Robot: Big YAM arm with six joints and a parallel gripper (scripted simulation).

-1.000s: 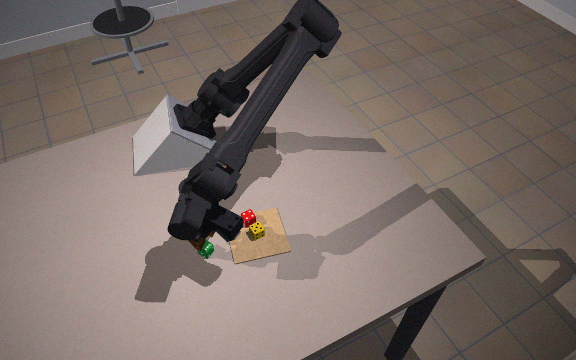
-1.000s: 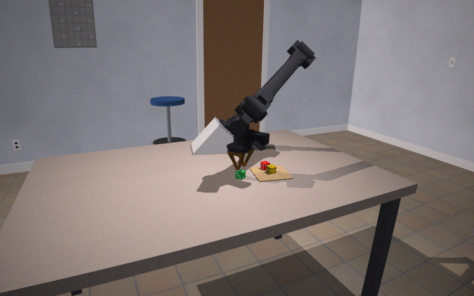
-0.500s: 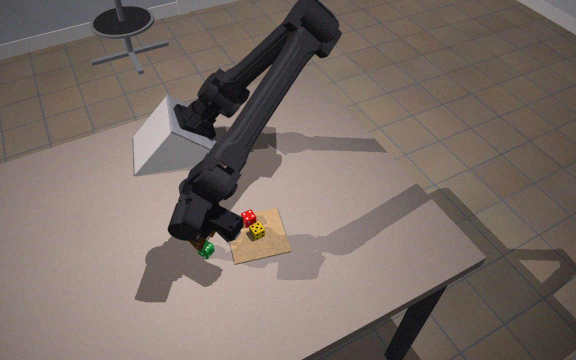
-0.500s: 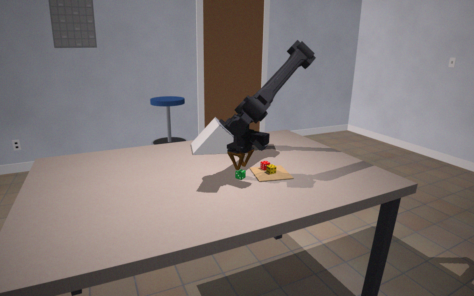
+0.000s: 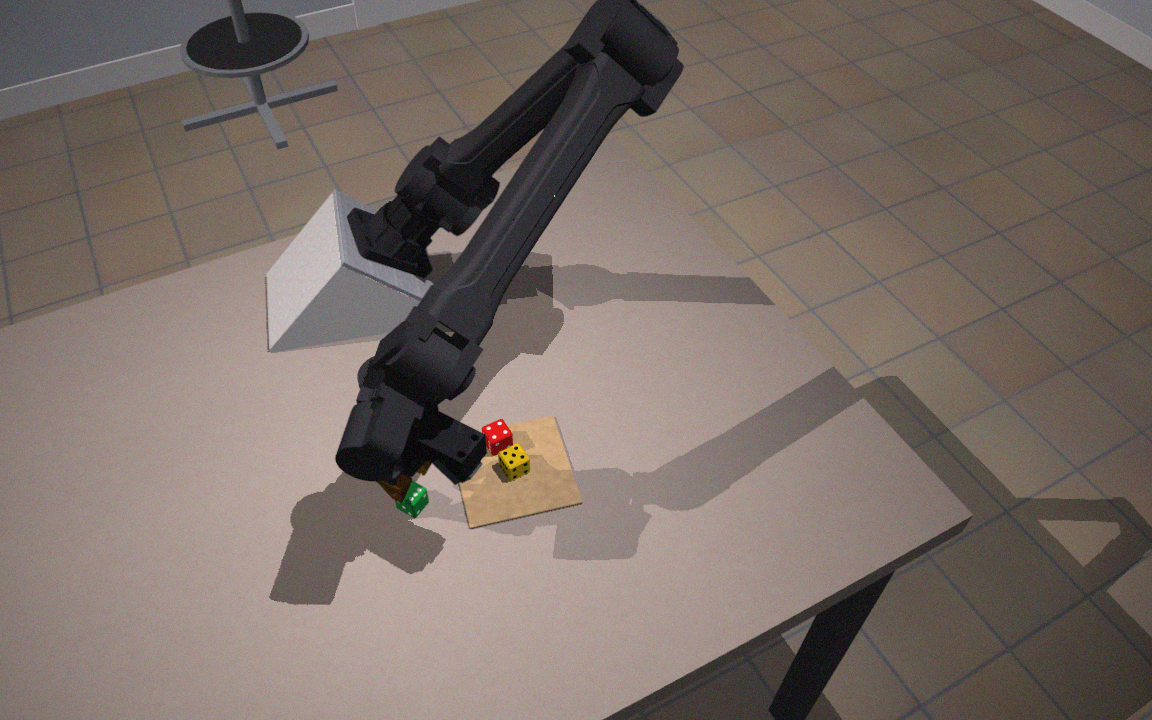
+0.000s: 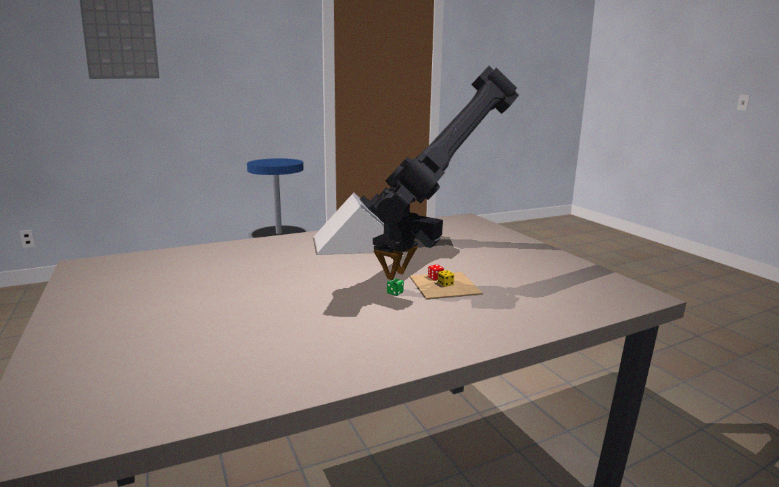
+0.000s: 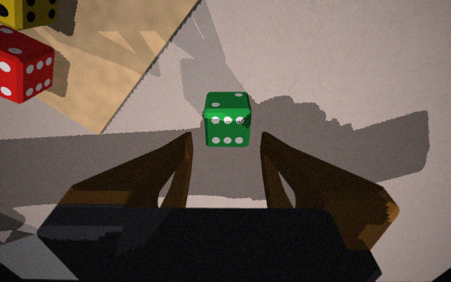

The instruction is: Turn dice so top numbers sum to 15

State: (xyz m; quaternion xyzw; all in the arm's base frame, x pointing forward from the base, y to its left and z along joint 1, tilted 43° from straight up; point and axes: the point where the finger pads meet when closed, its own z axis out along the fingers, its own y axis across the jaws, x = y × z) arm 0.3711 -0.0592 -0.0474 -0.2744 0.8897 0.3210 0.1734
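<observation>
Now: the green die 3 cm below my hand. Also, from my hand: yellow die: 13 cm to the left, 3 cm below; then tan mat: 13 cm to the left, 5 cm below; then red die: 5 cm behind, 13 cm to the left, 3 cm below.
</observation>
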